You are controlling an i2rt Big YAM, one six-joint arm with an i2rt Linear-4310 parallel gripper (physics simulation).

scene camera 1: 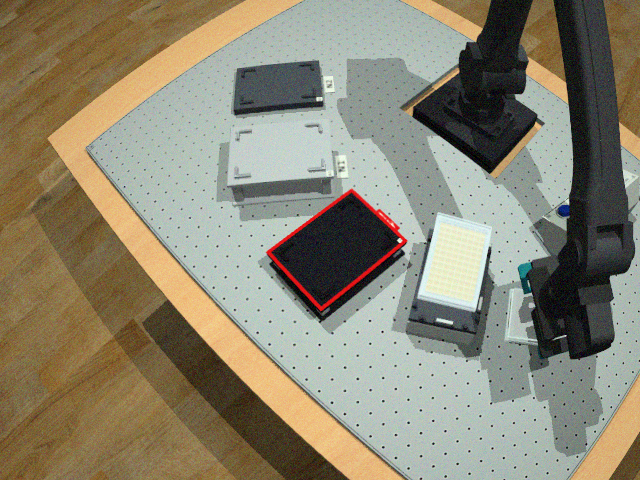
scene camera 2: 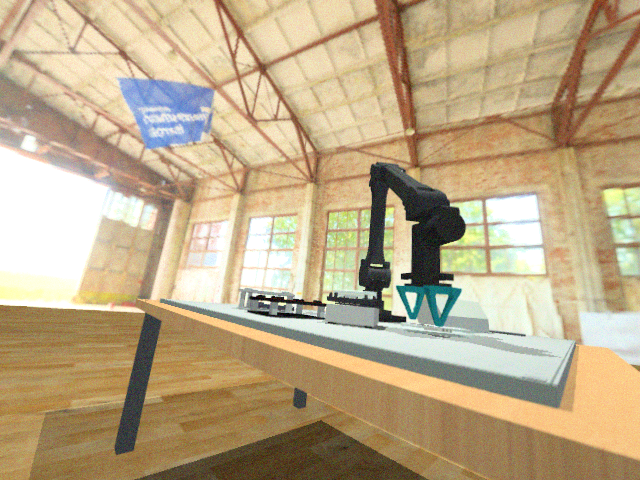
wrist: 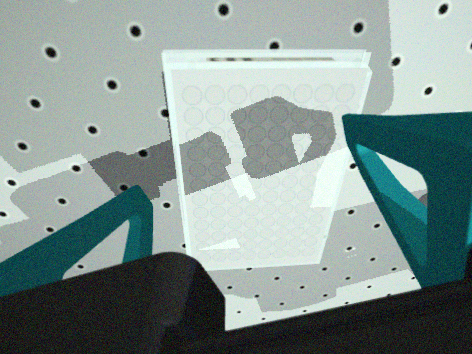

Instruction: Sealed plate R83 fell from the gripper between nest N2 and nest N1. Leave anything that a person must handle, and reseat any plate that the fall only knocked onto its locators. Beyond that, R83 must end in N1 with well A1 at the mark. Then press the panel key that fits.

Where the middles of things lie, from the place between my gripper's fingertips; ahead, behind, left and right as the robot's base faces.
Now: hand 40 mm short of the plate shaker [scene camera 1: 426, 318], 140 mm to the left of it and 10 mm below it. From my hand the other things lie so: black plate with red rim [scene camera 1: 341, 247] (90 mm ahead, 310 mm to the right); plate nest [scene camera 1: 294, 85] (100 mm behind, 630 mm to the right, 10 mm below).
